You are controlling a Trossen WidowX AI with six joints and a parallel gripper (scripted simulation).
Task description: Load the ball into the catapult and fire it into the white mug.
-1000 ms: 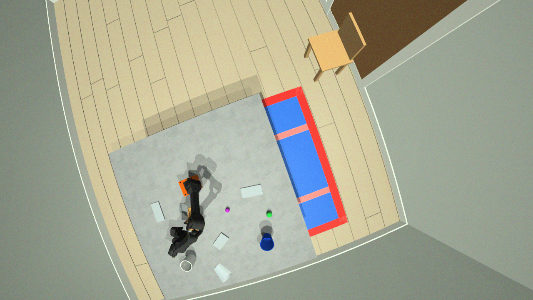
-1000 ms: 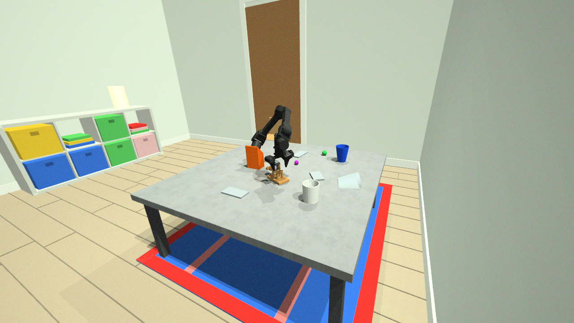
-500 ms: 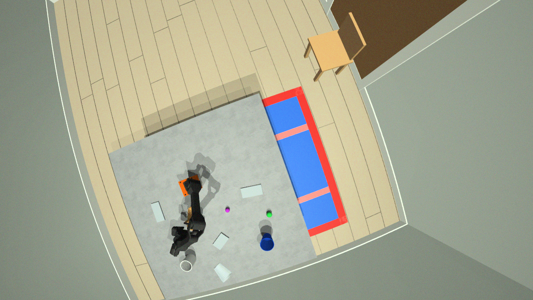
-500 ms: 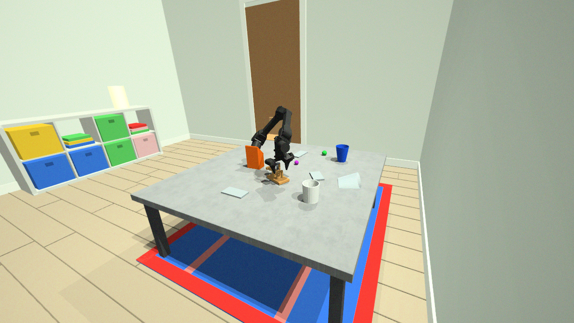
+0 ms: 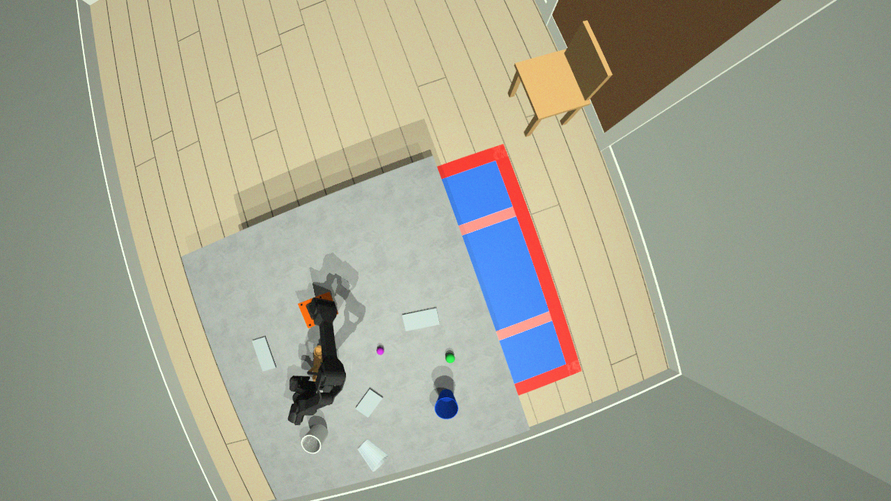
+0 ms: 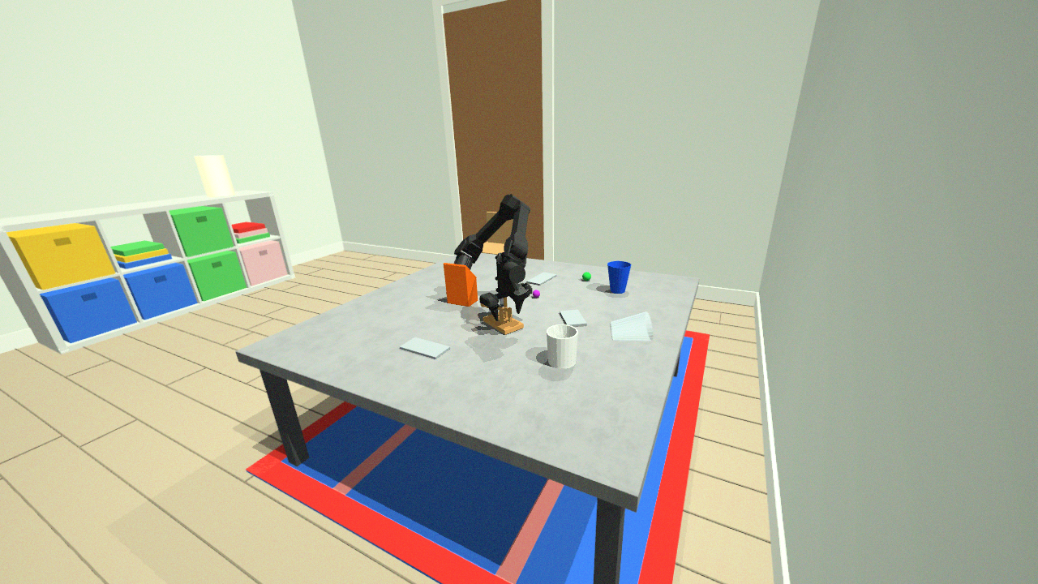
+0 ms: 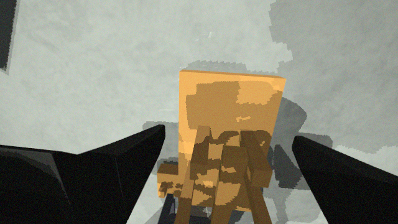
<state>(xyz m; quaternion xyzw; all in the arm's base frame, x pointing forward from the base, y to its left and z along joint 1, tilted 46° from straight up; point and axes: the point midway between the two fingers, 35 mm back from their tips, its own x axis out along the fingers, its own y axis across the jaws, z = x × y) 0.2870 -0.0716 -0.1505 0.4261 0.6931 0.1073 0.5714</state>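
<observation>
Right now my gripper tip is 1 cm past the purple ball, 30 cm to the right of it and 3 cm above it. Also, from my gripper tip: white mug: 25 cm ahead, 14 cm to the right, 1 cm below; then blue cup: 29 cm ahead, 48 cm to the left, 1 cm below; then wooden catapult: 6 cm behind, 5 cm to the left, 1 cm above.
</observation>
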